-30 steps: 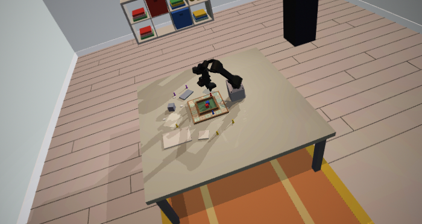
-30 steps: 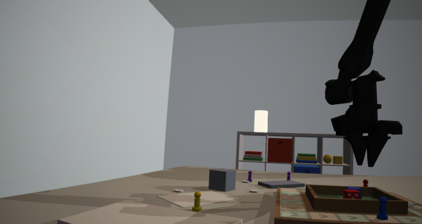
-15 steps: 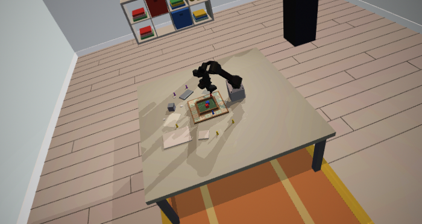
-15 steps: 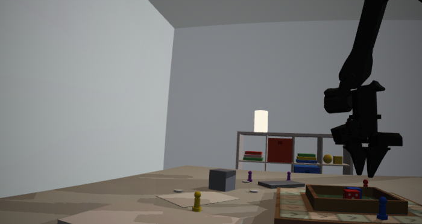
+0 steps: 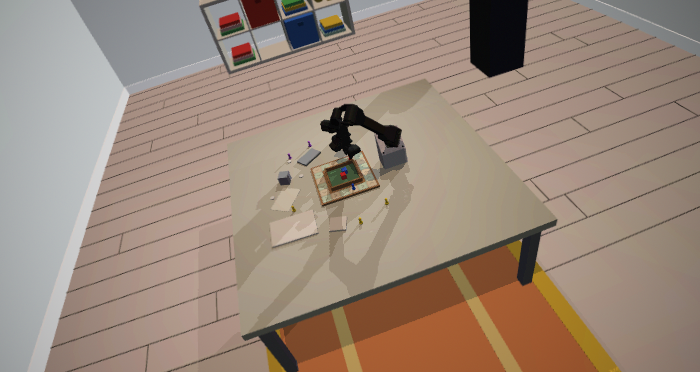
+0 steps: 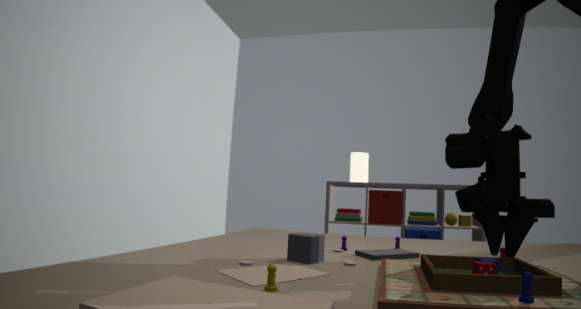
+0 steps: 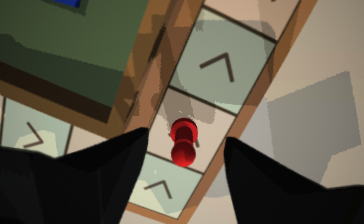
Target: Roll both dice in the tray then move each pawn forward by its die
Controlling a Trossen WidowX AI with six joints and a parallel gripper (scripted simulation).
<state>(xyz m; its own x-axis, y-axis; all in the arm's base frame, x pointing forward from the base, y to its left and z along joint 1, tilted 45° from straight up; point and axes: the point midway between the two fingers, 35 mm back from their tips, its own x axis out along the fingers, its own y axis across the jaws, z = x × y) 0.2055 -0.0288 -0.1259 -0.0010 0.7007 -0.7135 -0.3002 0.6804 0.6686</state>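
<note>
Now: the red pawn right at my gripper tip. From my gripper tip the other things lie so: blue pawn: 22 cm to the left, 4 cm ahead; then grey slab: 20 cm ahead, 14 cm to the right, 2 cm below; then die: 12 cm to the left, 6 cm ahead.
</note>
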